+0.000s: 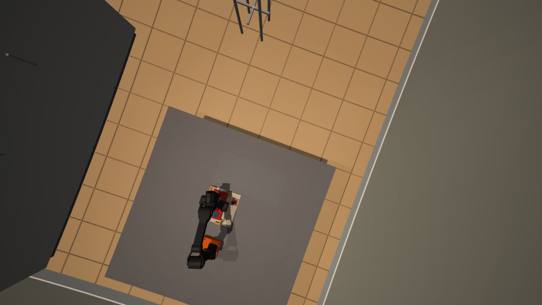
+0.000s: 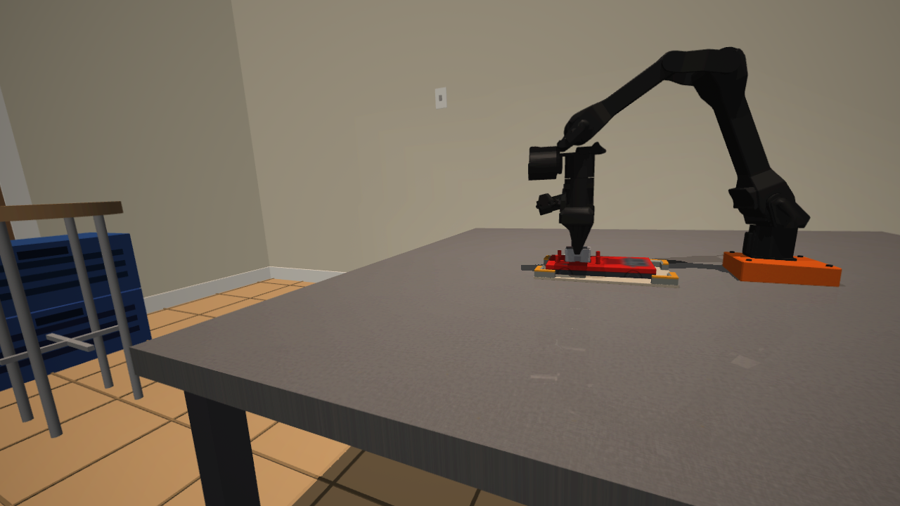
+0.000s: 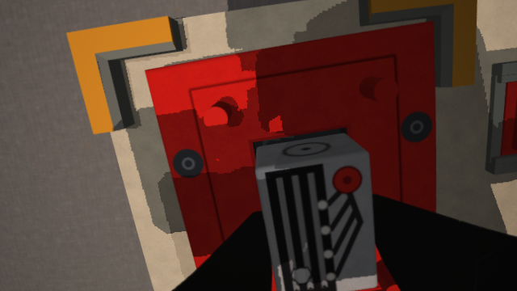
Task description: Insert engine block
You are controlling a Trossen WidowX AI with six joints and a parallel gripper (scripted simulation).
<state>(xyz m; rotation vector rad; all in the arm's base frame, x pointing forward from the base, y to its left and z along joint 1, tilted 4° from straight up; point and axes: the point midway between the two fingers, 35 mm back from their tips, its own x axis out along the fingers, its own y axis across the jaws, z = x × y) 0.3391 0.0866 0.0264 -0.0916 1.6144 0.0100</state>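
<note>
Now: the grey engine block 10 mm below my gripper tip. Also, from my gripper tip: thin grey bar: 40 mm behind, 20 mm to the right, 30 mm below.
</note>
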